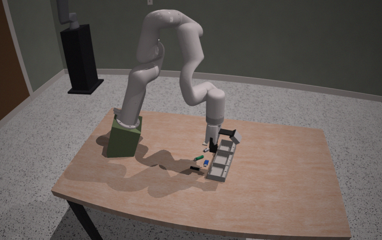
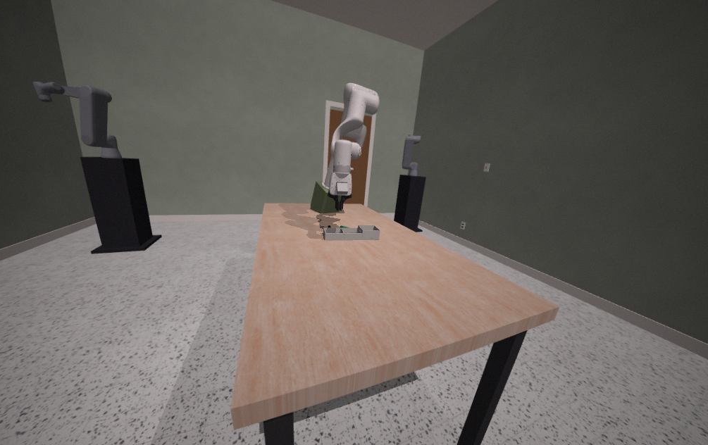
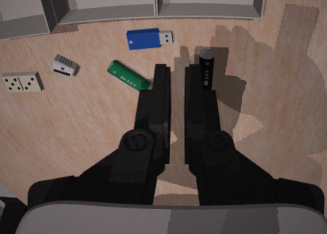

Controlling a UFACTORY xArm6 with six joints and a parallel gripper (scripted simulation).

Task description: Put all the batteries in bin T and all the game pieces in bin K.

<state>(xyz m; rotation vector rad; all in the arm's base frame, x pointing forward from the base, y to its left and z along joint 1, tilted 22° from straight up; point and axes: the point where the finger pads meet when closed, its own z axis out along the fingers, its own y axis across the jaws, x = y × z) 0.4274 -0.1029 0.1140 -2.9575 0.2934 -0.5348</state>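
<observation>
Now: the bin 50 mm ahead of my hand, 50 mm to the left of it and 120 mm below it. Also, from my hand: black battery 80 mm behind, 10 mm to the right, 130 mm below; green battery 70 mm behind, 60 mm to the left, 130 mm below; blue item 30 mm behind, 30 mm to the left, 140 mm below.
</observation>
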